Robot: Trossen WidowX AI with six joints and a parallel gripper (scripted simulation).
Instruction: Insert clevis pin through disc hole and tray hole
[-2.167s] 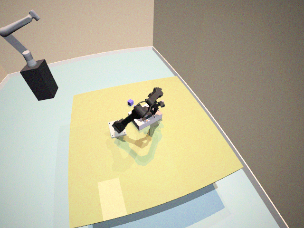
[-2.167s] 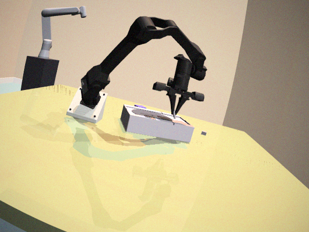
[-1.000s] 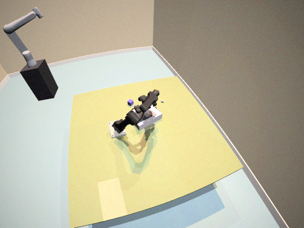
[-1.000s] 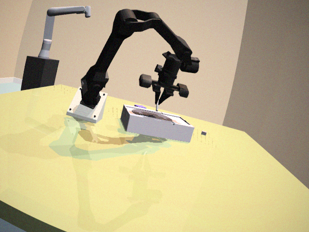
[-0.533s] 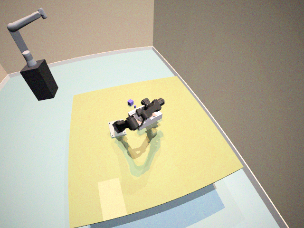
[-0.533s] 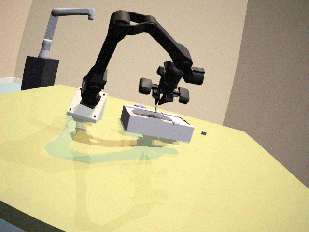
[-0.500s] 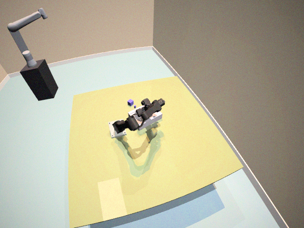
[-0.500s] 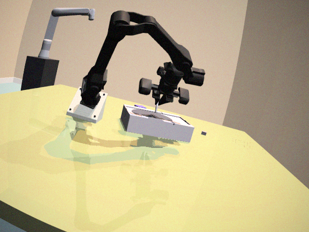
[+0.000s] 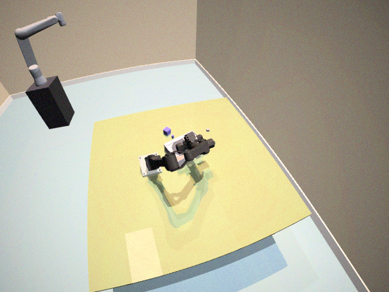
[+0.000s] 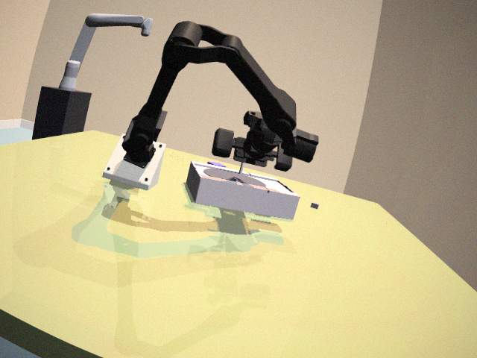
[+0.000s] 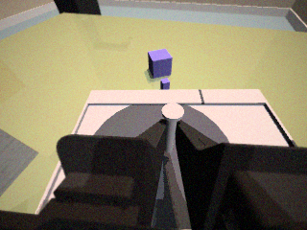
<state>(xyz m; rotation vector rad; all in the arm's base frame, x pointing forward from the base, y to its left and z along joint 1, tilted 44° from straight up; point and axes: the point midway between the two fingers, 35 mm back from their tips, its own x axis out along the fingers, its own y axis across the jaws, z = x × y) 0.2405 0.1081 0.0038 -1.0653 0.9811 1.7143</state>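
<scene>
Right now my gripper tip is 50 mm above the aluminium disc, 10 mm to the left of it and 10 mm past it. Round my gripper tip: purple cube (210 mm to the left, 100 mm behind, 80 mm below); rimmed steel tray (60 mm below, 10 mm ahead); steel clevis pin (10 mm below).
</scene>
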